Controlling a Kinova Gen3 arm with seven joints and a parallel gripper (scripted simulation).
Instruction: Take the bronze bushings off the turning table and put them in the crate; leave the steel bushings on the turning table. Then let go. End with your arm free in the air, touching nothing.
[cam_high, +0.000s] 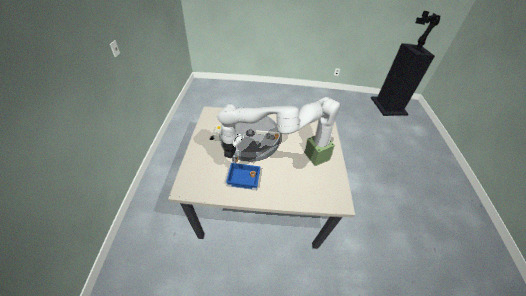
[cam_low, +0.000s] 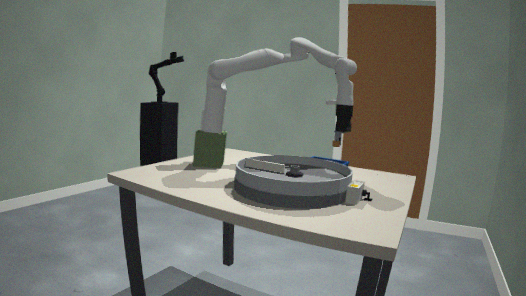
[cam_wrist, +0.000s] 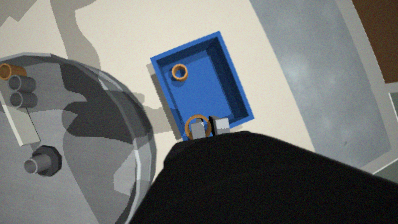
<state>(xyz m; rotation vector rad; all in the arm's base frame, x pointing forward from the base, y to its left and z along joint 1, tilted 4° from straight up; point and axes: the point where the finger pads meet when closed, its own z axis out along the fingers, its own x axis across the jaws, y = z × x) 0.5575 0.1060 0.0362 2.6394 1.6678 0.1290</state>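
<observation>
The blue crate lies 50 mm behind my hand, 30 mm to the left of it and 130 mm below it. From my hand the other things lie so: grey turning table 120 mm behind, 310 mm to the right, 100 mm below.
</observation>
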